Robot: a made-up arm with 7 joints. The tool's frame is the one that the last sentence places.
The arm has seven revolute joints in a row. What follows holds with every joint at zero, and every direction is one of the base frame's.
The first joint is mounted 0.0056 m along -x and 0.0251 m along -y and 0.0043 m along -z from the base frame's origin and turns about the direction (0, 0.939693, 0.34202).
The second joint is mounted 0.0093 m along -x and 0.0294 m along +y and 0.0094 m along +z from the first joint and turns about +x.
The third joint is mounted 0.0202 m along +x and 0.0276 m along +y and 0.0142 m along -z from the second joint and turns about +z.
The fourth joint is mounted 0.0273 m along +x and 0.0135 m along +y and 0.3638 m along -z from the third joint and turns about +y.
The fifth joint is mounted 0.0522 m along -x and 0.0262 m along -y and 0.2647 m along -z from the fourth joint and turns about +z.
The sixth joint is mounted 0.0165 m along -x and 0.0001 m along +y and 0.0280 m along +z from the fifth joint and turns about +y.
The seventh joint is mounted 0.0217 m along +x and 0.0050 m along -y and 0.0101 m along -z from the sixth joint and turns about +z.
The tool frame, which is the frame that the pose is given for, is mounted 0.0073 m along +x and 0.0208 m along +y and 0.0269 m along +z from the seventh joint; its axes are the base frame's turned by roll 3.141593, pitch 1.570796 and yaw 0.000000 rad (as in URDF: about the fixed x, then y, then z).
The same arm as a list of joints. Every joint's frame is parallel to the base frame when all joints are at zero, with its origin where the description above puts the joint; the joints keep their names.
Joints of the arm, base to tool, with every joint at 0 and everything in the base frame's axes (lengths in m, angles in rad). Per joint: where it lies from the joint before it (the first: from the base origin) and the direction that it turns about. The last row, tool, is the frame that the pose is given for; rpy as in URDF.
joint 1: axis 0 0.9397 0.342 origin -0.0056 -0.0251 -0.0043
joint 2: axis +x origin -0.0093 0.0294 0.0094
joint 3: axis +z origin 0.0202 0.0276 -0.0142
joint 4: axis +y origin 0.0273 0.0135 -0.3638
joint 5: axis +z origin -0.0522 -0.0262 -0.2647
joint 6: axis +y origin -0.0165 0.0001 0.028
joint 7: axis +z origin 0.0217 -0.005 -0.0101
tool: origin 0.0073 0.0208 0.0269 rpy -3.1416 1.5708 0

